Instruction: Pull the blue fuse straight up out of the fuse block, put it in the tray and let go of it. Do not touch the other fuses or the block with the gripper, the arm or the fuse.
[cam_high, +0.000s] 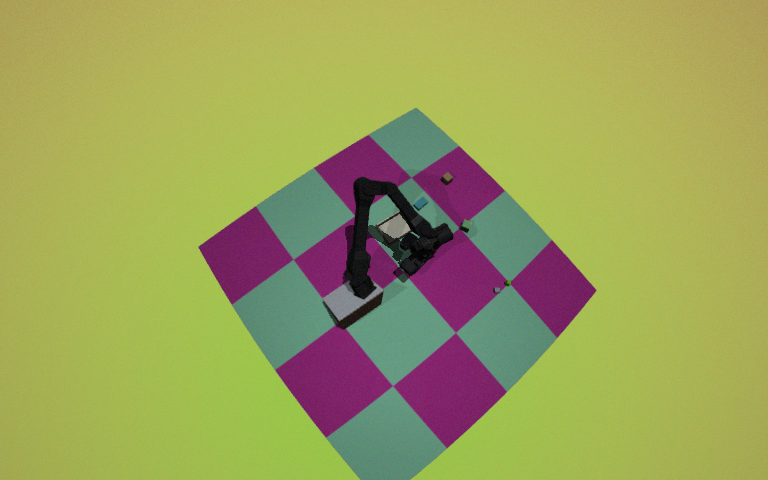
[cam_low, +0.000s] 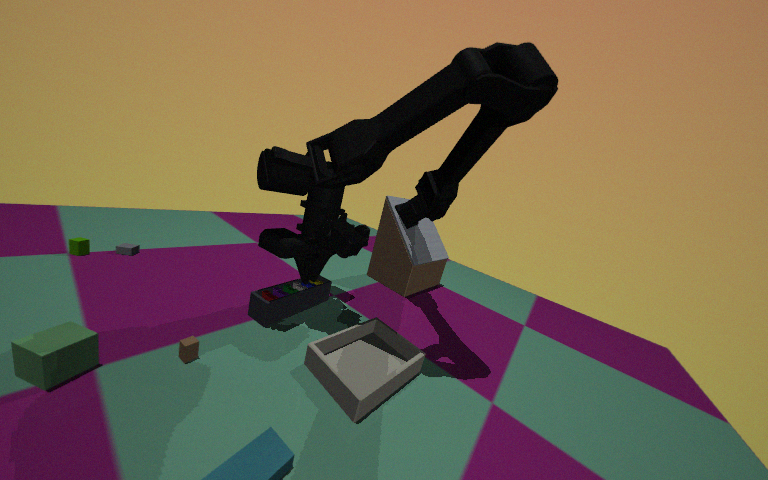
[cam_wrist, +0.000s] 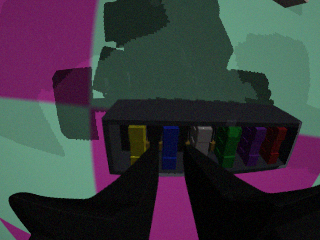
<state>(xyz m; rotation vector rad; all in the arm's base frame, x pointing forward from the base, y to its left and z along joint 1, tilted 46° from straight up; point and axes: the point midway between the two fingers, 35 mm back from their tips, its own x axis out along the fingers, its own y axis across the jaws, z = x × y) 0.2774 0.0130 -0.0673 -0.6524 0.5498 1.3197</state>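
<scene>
Now: the blue fuse 1 cm below my gripper tip. From my gripper tip the other things lie so: grey tray: 5 cm ahead, 18 cm to the left, 4 cm below; grey piece: 15 cm ahead, 32 cm to the right, 3 cm below; small tan cube: 19 cm ahead, 2 cm to the left, 3 cm below.
</scene>
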